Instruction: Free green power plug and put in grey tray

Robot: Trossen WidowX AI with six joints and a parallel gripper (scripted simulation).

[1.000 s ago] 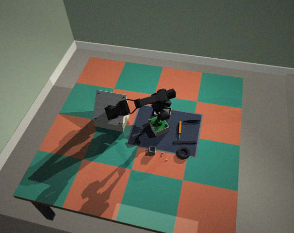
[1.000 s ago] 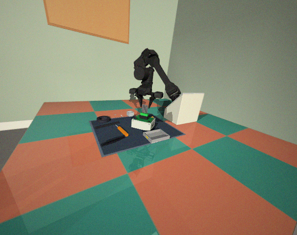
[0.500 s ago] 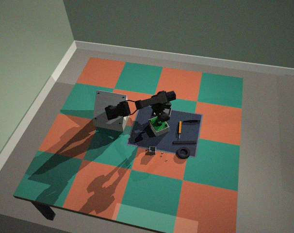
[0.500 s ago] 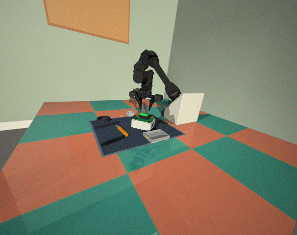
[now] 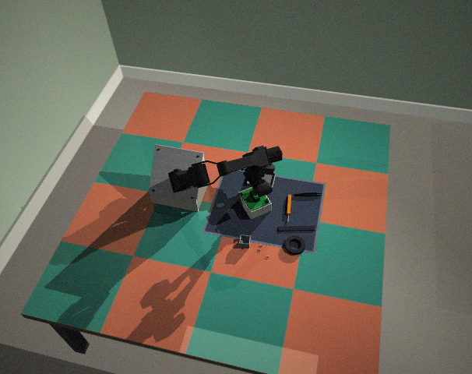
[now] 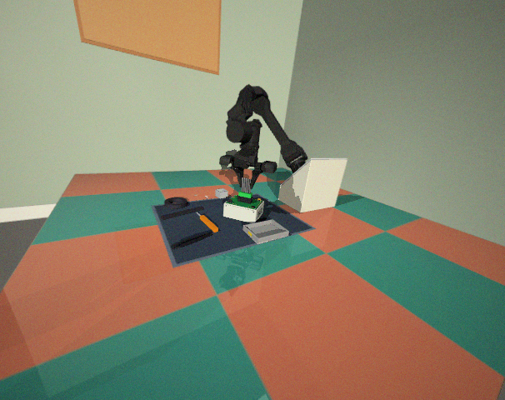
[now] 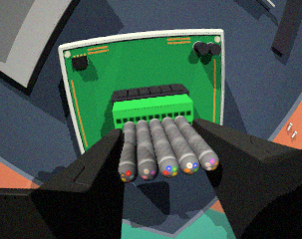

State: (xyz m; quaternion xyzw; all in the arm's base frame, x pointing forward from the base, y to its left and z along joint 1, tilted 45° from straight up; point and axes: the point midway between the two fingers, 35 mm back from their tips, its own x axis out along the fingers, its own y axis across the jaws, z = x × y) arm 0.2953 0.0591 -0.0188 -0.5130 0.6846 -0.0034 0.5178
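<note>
My gripper tip is 20 mm above the green power plug. The rest, counted from my gripper tip: black bar: 200 mm ahead, 70 mm to the right, 100 mm below; dark mat: 50 mm ahead, 100 mm below.
</note>
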